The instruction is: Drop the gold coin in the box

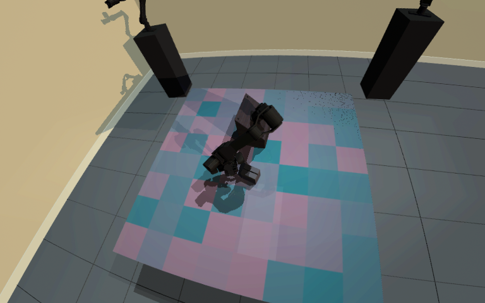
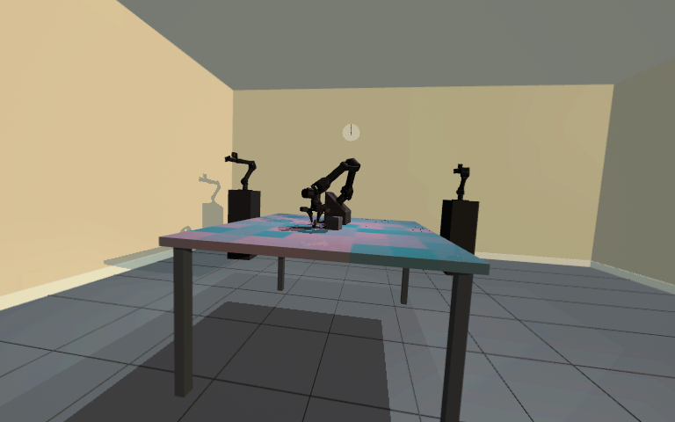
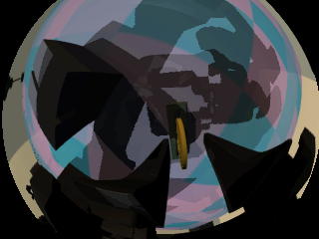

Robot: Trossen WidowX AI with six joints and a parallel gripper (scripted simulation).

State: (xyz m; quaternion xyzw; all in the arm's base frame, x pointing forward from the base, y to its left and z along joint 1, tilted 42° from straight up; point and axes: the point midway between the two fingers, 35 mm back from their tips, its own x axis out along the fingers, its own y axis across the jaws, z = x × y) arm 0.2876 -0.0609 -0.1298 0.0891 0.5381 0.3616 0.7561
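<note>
My gripper tip is now 1 cm past the gold coin.
</note>
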